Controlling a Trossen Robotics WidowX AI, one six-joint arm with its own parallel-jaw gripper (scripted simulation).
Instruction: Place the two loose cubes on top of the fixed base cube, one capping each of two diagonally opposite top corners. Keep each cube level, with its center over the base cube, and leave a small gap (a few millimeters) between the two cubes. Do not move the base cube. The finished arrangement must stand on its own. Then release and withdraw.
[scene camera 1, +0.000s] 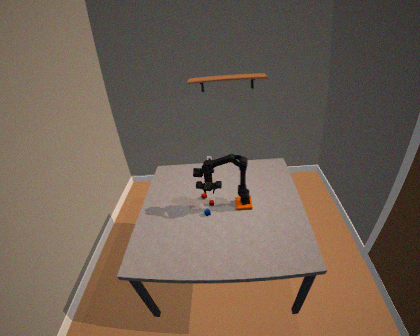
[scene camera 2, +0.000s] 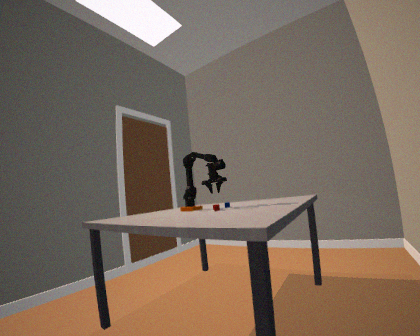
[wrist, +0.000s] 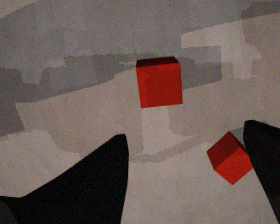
Labels:
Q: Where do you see the gripper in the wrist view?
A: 187, 137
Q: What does the gripper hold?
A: Nothing.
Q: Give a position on a red cube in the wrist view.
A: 159, 78

